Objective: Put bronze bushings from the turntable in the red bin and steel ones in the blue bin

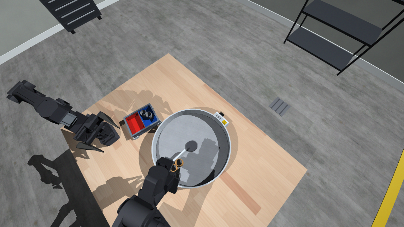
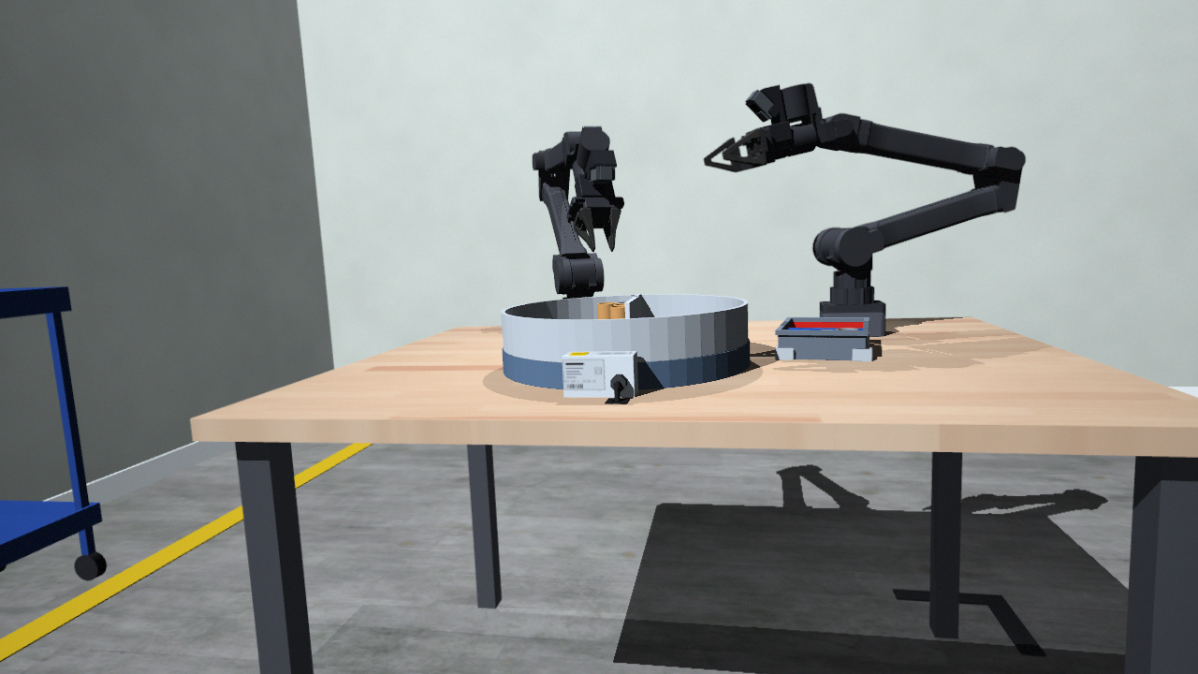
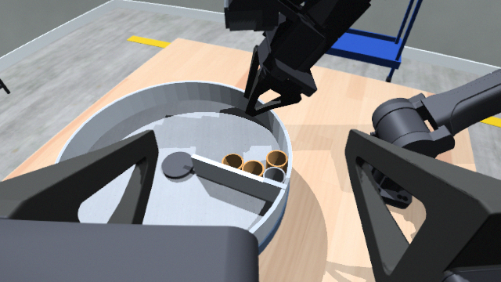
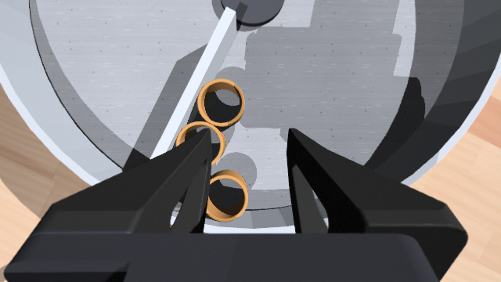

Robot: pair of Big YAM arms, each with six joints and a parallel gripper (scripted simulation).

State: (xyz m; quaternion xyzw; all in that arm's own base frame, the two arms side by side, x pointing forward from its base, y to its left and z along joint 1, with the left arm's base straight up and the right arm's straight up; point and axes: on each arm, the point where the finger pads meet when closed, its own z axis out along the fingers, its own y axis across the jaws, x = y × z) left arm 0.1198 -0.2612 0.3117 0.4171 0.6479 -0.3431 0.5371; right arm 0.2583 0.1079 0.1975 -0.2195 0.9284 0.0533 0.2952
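The red bin lies 70 mm behind my right hand, 400 mm to the left of it and 190 mm below it. Round my right hand: blue bin 20 mm ahead, 390 mm to the left, 190 mm below; then grey tray 30 mm behind, 400 mm to the left, 180 mm below.
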